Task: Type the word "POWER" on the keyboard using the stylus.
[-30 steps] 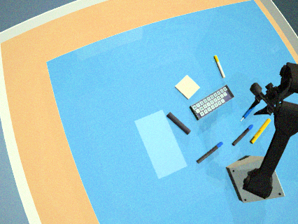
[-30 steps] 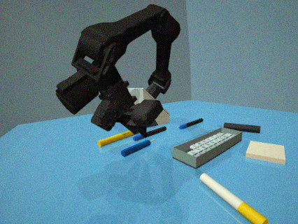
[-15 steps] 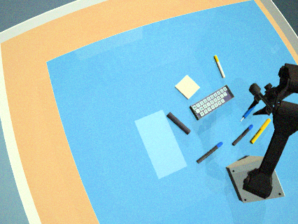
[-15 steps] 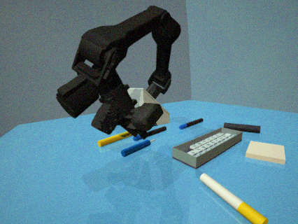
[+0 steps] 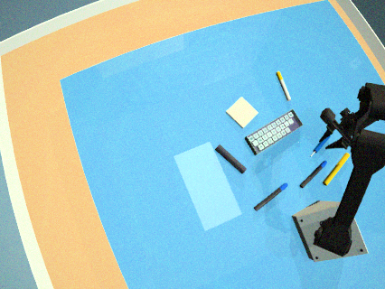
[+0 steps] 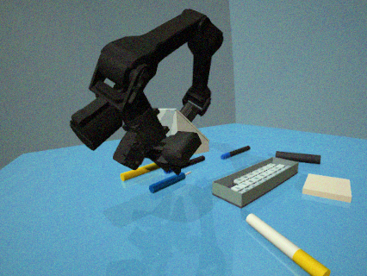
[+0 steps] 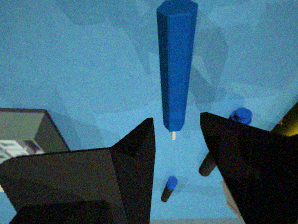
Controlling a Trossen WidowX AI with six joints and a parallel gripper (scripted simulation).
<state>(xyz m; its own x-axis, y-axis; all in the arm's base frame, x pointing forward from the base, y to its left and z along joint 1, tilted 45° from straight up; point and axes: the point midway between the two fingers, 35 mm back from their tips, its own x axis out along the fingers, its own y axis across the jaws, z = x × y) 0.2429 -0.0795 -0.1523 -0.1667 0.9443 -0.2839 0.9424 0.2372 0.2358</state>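
Now: gripper tip 1 cm past the blue stylus, 2 cm to the right of it and 2 cm above it. Round my gripper tip: yellow marker 27 cm ahead, 2 cm to the left, 2 cm below; then cream notepad 22 cm ahead, 22 cm to the left, 2 cm below; then stylus tip 2 cm behind, 5 cm to the left, 2 cm below.
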